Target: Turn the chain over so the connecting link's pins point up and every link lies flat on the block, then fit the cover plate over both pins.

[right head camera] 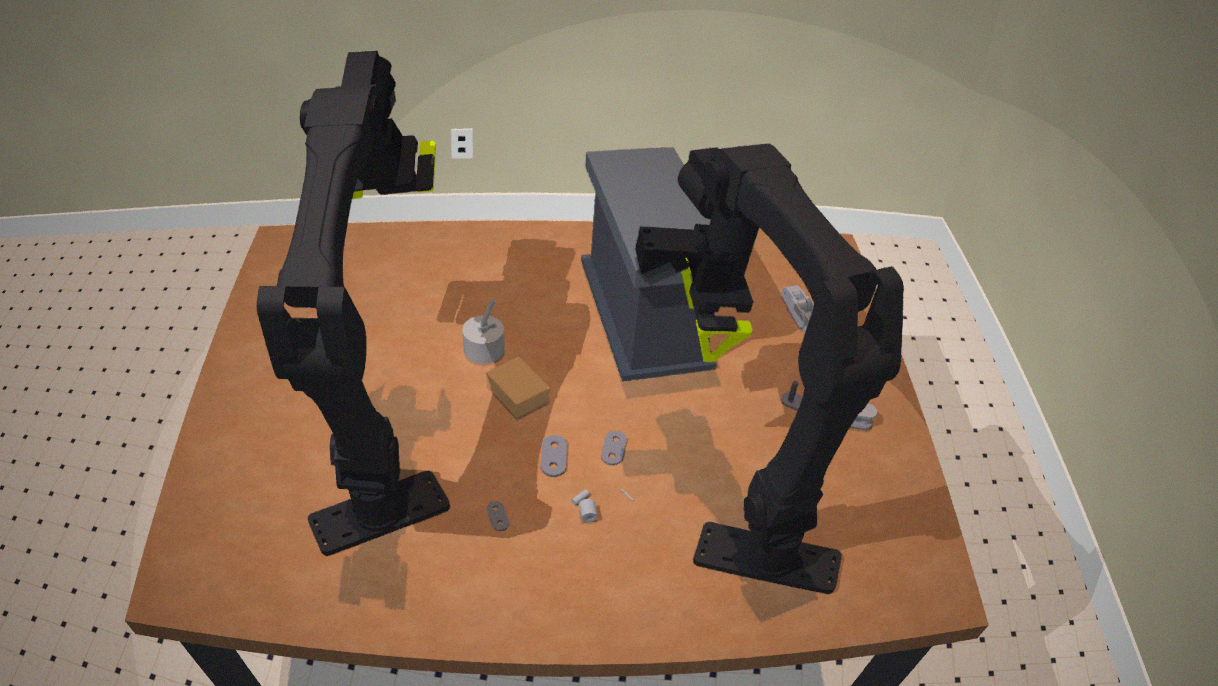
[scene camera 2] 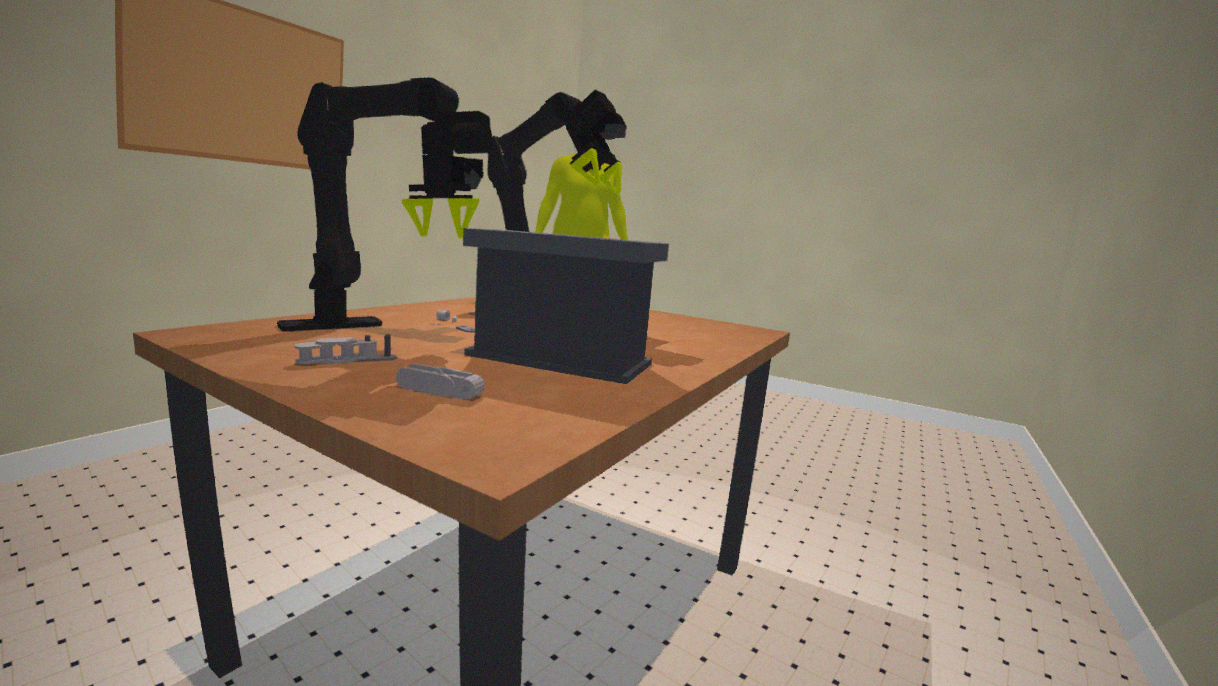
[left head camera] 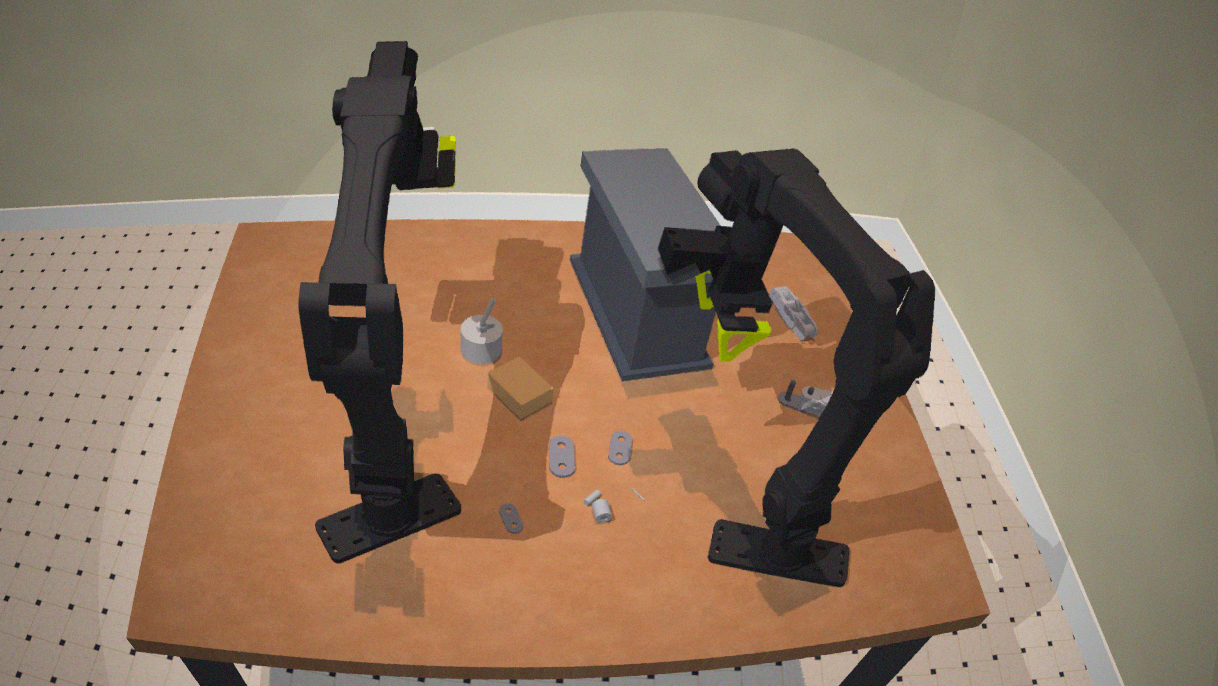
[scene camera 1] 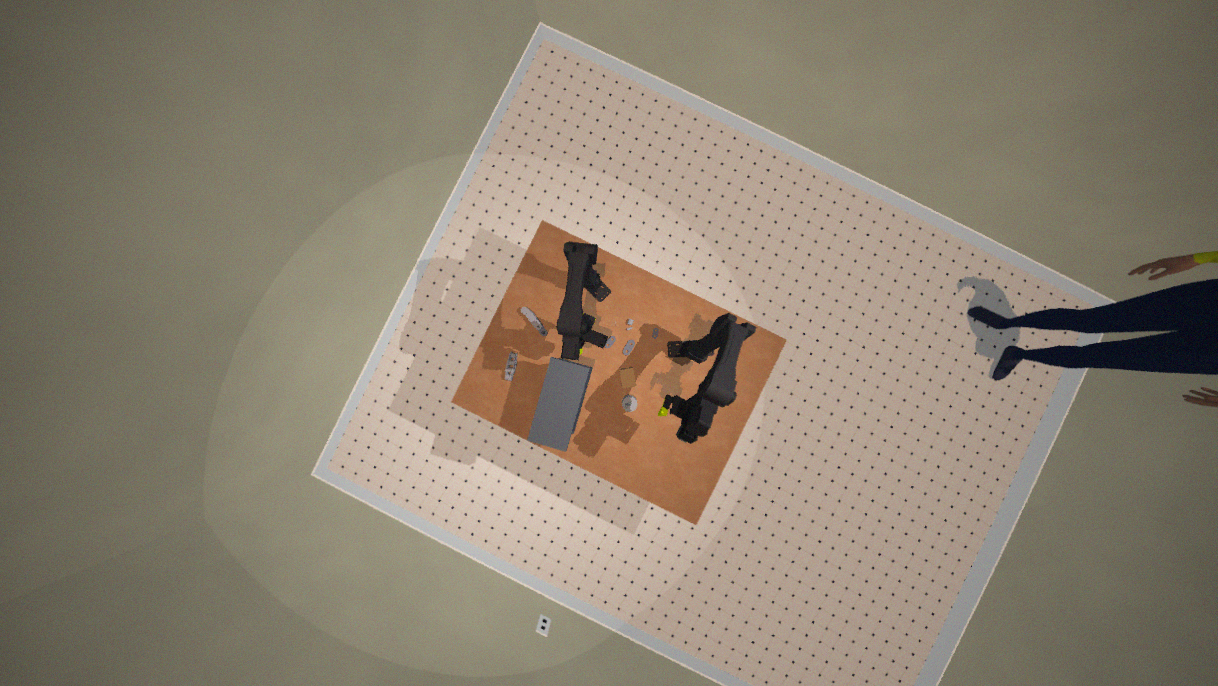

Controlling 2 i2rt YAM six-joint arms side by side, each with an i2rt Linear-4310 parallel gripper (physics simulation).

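Places are measured from the left arm's base along level axes (x ahead, y left, z up), in metres.
Pixels of known places: left gripper, between the fingertips: (right head camera: 395,189) (scene camera 2: 608,188) (left head camera: 407,185) (scene camera 1: 671,421); right gripper, between the fingertips: (right head camera: 701,334) (scene camera 2: 442,237) (left head camera: 714,334); left arm's base, origin of its link: (right head camera: 377,515) (left head camera: 387,519) (scene camera 1: 690,348); right arm's base, origin of its link: (right head camera: 768,560) (scene camera 2: 331,325) (left head camera: 780,556) (scene camera 1: 590,281).
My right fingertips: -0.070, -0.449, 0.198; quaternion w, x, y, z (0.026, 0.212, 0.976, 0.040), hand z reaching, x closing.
For each thing: its top centre in the pictures, then the offset to it from my right fingertips, as dx, dy, dz. "spot": a spot on its surface instead.
- grey chain piece, a spot on its surface: (left head camera: 801,398) spot: -0.049, -0.192, -0.176
- dark grey block, centre of its top: (right head camera: 657,201) (left head camera: 658,201) (scene camera 2: 567,235) (scene camera 1: 558,404) +0.253, -0.100, +0.022
- grey cylinder, centre of its top: (left head camera: 482,304) (right head camera: 482,305) (scene camera 1: 630,406) +0.294, +0.172, -0.108
- brown box, centre of its top: (left head camera: 520,379) (right head camera: 517,379) (scene camera 1: 627,378) +0.184, +0.169, -0.168
- roller, centre of its top: (left head camera: 603,506) (right head camera: 588,505) (scene camera 2: 443,310) -0.057, +0.192, -0.176
- smaller cylinder, centre of its top: (left head camera: 592,495) (right head camera: 580,495) -0.029, +0.187, -0.188
- thin pin, centre of its top: (left head camera: 638,494) -0.053, +0.127, -0.196
A grey chain piece (left head camera: 801,398) (scene camera 1: 533,321) (scene camera 2: 340,350) lies on the table with two dark pins pointing up at one end; my right arm partly hides it in the head views. Another grey chain piece (left head camera: 793,312) (right head camera: 797,305) (scene camera 1: 510,365) (scene camera 2: 438,380) lies farther back, beside the dark grey block (left head camera: 652,204) (right head camera: 656,204) (scene camera 1: 559,403) (scene camera 2: 562,306). Loose two-hole plates (left head camera: 561,456) (left head camera: 619,448) (left head camera: 510,518) lie mid-table; which is the cover plate is unclear. My right gripper (scene camera 2: 441,231) is open and empty above the table beside the block. My left gripper (scene camera 2: 600,172) is open and empty, raised high.
A grey cylinder (left head camera: 481,342) (right head camera: 483,342) with an upright rod stands left of the block. A brown box (left head camera: 520,387) (right head camera: 518,386) sits near it. A roller (left head camera: 602,511), a smaller cylinder (left head camera: 592,497) and a thin pin (left head camera: 638,494) lie near the front. A person (scene camera 2: 582,204) stands beyond the table.
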